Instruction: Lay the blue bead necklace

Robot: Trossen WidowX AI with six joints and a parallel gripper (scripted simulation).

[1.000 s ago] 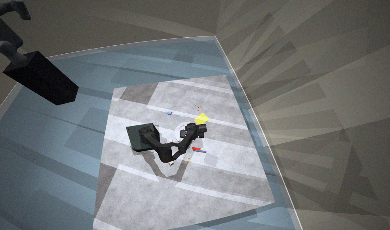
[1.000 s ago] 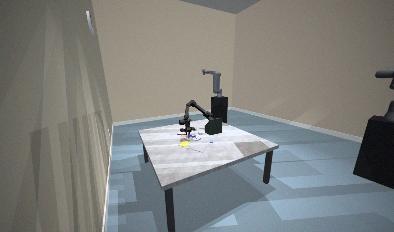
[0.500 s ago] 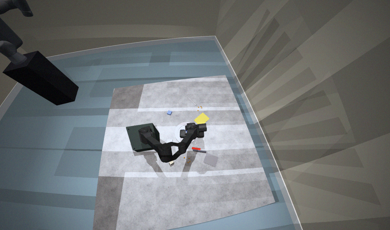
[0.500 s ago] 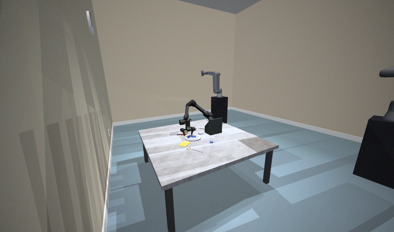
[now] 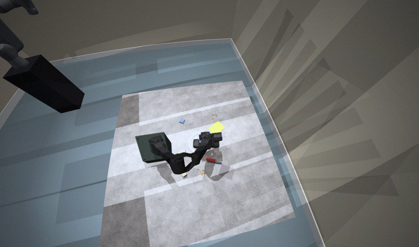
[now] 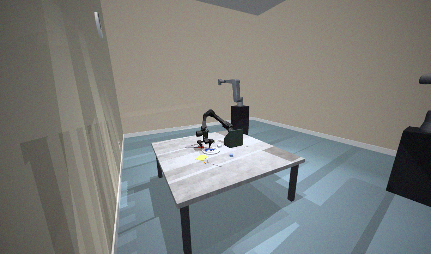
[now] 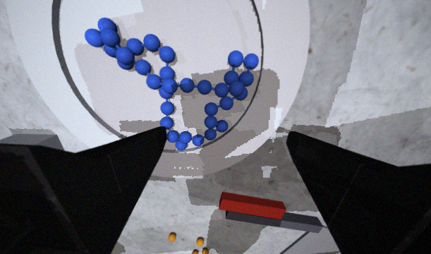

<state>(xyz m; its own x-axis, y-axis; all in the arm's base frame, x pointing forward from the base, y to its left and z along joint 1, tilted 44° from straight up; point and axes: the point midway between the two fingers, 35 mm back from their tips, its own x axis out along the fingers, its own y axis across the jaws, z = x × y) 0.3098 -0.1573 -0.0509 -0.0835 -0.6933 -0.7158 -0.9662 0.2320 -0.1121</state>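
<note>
The round white bead board lies 40 mm behind my gripper tip, 60 mm to the left of it and 10 mm below it. Round my gripper tip: grey square 100 mm ahead, 220 mm to the right, 20 mm below; yellow sheet 130 mm ahead, 150 mm to the left, 20 mm below; grey tool 20 mm ahead, 110 mm to the right, 20 mm below.
</note>
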